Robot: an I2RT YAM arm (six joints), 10 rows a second.
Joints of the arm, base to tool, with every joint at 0 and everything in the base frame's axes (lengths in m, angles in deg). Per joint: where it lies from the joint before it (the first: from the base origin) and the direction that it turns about. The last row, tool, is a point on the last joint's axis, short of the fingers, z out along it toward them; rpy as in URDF.
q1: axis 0 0 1 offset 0.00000 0.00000 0.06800
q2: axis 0 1 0 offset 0.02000 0.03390 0.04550
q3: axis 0 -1 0 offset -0.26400 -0.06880 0.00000
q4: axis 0 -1 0 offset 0.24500 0.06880 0.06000
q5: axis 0 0 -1 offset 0.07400 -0.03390 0.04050
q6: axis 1 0 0 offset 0.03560 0.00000 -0.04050
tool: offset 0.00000 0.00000 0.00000 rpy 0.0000 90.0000 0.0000
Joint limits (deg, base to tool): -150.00..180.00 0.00..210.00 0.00..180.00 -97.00..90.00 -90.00..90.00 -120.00..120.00
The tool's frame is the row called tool.
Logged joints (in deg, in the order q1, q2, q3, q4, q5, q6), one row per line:
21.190, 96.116, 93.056, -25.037, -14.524, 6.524
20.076, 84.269, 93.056, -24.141, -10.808, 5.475
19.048, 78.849, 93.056, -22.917, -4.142, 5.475
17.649, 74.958, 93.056, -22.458, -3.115, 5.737
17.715, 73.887, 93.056, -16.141, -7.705, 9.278
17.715, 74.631, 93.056, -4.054, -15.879, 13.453
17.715, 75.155, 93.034, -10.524, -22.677, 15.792
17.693, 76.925, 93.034, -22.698, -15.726, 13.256
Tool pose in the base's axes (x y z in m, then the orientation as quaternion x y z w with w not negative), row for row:
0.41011, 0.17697, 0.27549, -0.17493, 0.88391, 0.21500, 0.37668
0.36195, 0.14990, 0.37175, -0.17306, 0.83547, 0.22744, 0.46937
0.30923, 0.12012, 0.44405, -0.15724, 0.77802, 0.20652, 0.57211
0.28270, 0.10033, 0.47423, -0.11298, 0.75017, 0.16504, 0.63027
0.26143, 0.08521, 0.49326, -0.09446, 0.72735, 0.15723, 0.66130
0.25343, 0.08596, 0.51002, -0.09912, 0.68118, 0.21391, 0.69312
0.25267, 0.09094, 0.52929, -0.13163, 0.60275, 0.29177, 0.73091
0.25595, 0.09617, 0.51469, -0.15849, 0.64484, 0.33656, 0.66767
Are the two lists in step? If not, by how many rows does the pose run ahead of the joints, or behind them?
The pose runs 1 row behind the joints: the pose in row i belongs to the joints in row i - 1.
